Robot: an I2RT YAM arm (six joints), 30 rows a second.
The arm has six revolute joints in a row. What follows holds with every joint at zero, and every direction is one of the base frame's.
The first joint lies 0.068 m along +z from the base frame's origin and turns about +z.
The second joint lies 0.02 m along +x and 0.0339 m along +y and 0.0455 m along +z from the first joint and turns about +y.
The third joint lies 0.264 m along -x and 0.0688 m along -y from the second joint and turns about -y.
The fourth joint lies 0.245 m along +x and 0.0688 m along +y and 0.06 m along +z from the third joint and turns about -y.
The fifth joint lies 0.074 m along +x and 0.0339 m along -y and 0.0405 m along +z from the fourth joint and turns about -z.
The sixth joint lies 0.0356 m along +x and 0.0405 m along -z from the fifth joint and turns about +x.
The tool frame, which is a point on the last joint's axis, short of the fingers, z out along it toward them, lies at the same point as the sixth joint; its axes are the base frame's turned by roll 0, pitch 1.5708 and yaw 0 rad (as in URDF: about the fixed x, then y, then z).
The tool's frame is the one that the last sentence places.
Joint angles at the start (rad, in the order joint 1, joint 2, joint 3, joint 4, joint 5, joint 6): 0.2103, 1.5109, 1.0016, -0.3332, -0.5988, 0.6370
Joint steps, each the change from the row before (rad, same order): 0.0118, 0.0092, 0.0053, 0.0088, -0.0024, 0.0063; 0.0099, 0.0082, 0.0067, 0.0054, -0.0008, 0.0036; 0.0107, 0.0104, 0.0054, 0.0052, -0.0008, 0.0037; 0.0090, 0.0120, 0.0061, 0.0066, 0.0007, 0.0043; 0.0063, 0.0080, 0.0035, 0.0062, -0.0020, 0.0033; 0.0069, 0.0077, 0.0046, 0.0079, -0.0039, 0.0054; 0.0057, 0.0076, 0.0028, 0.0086, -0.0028, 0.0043; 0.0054, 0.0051, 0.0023, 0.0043, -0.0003, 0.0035; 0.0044, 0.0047, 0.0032, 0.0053, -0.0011, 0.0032; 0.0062, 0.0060, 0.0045, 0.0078, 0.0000, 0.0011; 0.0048, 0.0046, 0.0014, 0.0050, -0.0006, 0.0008
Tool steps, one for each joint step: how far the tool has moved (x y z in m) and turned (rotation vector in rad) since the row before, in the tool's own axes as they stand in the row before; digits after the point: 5 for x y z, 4 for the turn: 0.00016, 0.00254, 0.00366, -0.0077, 0.0069, -0.0037; -0.00017, 0.00243, 0.00298, -0.0054, 0.0052, -0.0047; 0.00026, 0.00180, 0.00384, -0.0038, 0.0083, -0.0029; -0.00033, 0.00132, 0.00390, -0.0023, 0.0058, -0.0016; -0.00012, 0.00098, 0.00273, -0.0042, 0.0048, -0.0015; -0.00032, 0.00160, 0.00266, -0.0074, 0.0044, -0.0015; -0.00022, 0.00091, 0.00263, -0.0057, 0.0036, -0.0013; 0.00015, 0.00090, 0.00201, -0.0025, 0.0033, -0.0006; -0.00027, 0.00109, 0.00165, -0.0040, 0.0016, -0.0016; -0.00042, 0.00165, 0.00218, -0.0049, 0.0007, -0.0062; 0.00021, 0.00069, 0.00189, -0.0027, 0.0029, -0.0031
